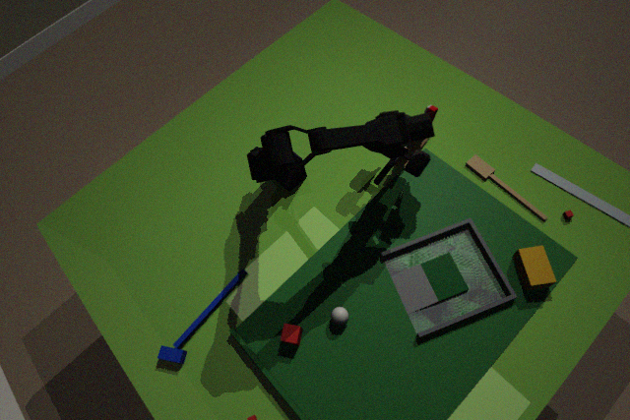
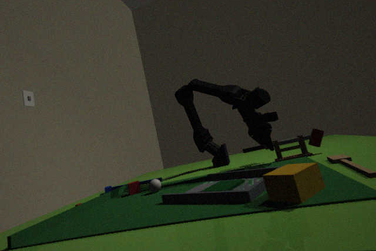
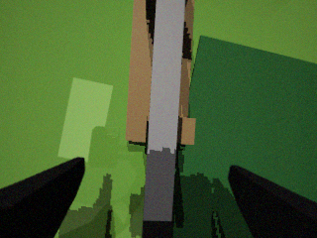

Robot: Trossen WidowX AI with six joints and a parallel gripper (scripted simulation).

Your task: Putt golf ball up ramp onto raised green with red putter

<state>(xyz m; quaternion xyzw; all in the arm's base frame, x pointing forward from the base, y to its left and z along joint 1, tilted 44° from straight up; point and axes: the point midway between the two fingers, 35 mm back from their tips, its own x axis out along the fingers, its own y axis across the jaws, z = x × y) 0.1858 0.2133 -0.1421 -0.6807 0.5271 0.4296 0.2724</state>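
Right now my gripper tip is 50 mm to the right of the red putter, 20 mm past it and 10 mm below it. Round my gripper tip: white golf ball: 380 mm to the right, 240 mm ahead, 20 mm below; then yellow block: 430 mm ahead, 60 mm to the left, 20 mm below; then wooden rack: 70 mm to the left, 20 mm behind, 10 mm below.
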